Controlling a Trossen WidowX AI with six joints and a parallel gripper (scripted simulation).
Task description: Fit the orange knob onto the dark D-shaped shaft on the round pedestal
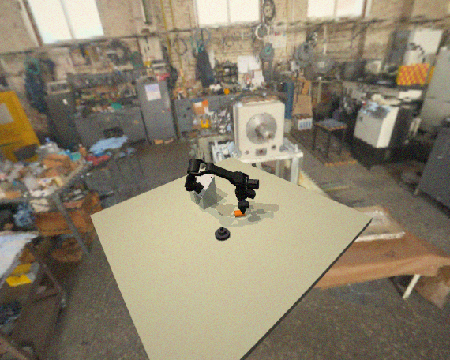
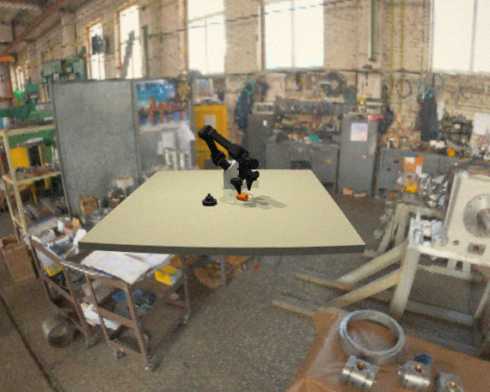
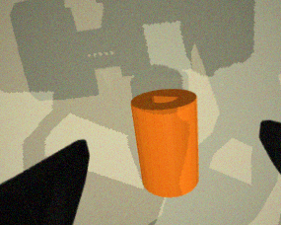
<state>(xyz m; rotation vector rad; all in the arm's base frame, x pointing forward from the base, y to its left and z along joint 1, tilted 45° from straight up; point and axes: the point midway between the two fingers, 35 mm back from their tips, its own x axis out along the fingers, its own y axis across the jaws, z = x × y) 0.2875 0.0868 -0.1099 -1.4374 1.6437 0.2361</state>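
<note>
Right now the orange knob is 3 cm below my gripper tip, 1 cm to the right of it and 1 cm behind it. The rest, counted from my gripper tip: pedestal 20 cm to the right, 6 cm ahead, 2 cm below.
</note>
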